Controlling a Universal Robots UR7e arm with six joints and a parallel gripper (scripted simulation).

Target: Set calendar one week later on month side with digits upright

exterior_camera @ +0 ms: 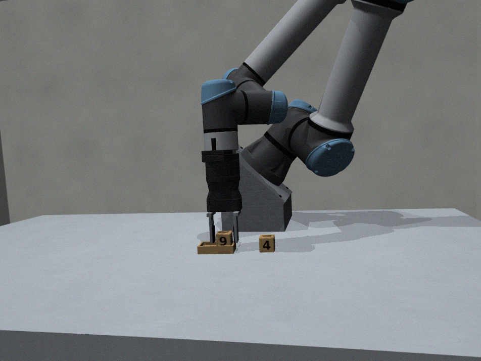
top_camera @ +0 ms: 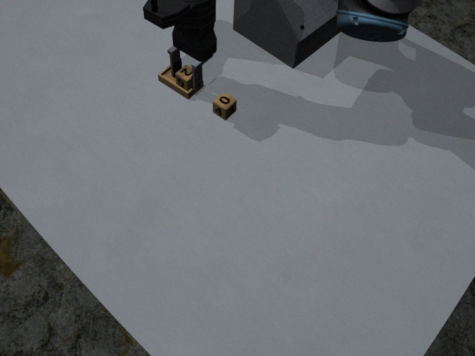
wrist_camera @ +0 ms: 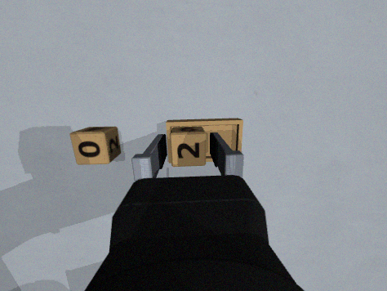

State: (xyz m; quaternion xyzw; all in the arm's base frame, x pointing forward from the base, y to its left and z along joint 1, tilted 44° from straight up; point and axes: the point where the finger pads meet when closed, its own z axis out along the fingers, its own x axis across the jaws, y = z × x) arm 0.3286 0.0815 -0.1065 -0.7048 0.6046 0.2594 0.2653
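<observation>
Now: the wooden tray 30 mm below my hand and 20 mm to the right of it.
</observation>
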